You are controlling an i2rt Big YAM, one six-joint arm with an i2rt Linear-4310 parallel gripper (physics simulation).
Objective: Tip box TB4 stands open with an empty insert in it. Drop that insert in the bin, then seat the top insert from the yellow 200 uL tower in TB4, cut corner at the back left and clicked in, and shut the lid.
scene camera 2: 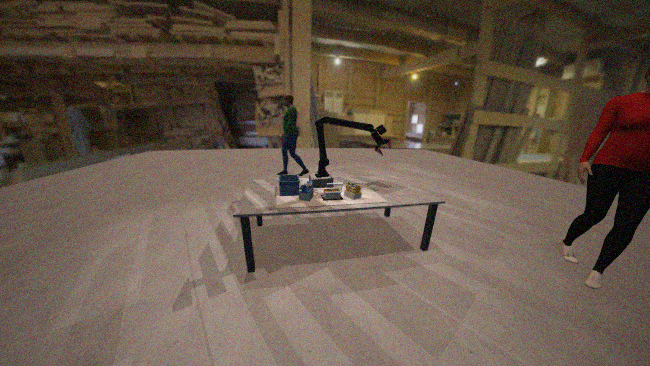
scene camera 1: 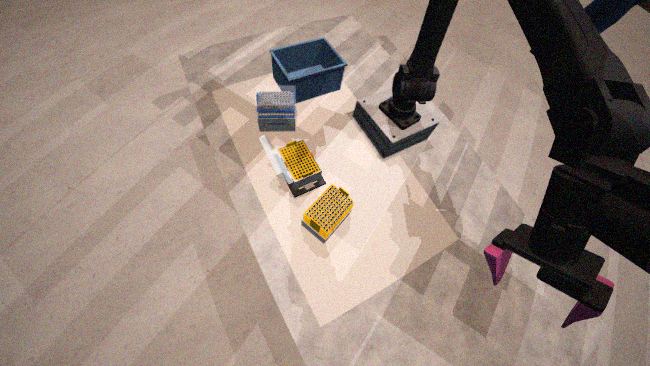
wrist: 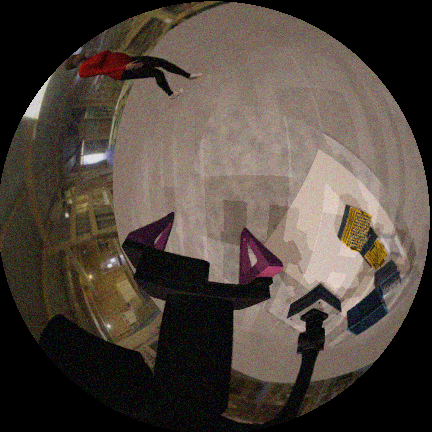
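Note:
Tip box TB4 [scene camera 1: 301,187] [scene camera 2: 331,194] stands on the mat with its pale lid [scene camera 1: 273,157] open at the side. A yellow insert [scene camera 1: 300,161] [wrist: 376,254] with dark, empty-looking holes sits in it. The yellow tower [scene camera 1: 325,216] [scene camera 2: 353,190] [wrist: 356,227] stands beside TB4, its top insert showing a grid of holes; its layers cannot be told apart. The blue bin [scene camera 1: 319,84] [scene camera 2: 289,185] [wrist: 368,313] stands at the mat's other end. My gripper [scene camera 1: 530,305] [scene camera 2: 383,148] [wrist: 208,222] is open and empty, high up and far to the side of all of them.
A grey and blue tip rack [scene camera 1: 276,121] [scene camera 2: 306,192] [wrist: 388,278] with a clear upper part stands between TB4 and the bin. The arm's base [scene camera 1: 407,127] [wrist: 315,298] stands beside the pale mat [scene camera 1: 330,300]. A person in red [scene camera 2: 625,135] [wrist: 107,65] and one in green [scene camera 2: 290,120] are beyond the table.

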